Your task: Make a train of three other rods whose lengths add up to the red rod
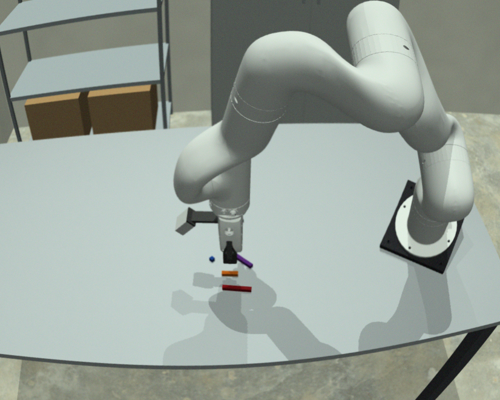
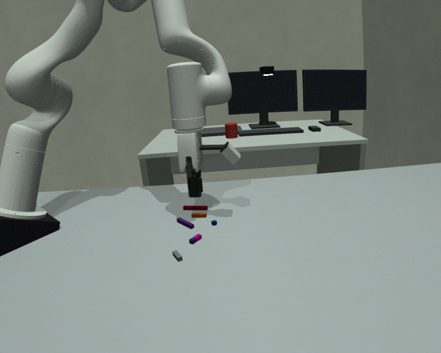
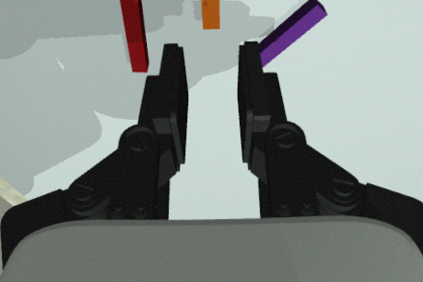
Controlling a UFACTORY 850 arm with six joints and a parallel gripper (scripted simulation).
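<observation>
Right now the orange rod is 8 cm below my hand. Round my hand: red rod: 2 cm behind, 5 cm to the left, 8 cm below; magenta rod: 2 cm ahead, 12 cm to the right, 8 cm below; purple rod: 3 cm behind, 5 cm to the right, 8 cm below.
</observation>
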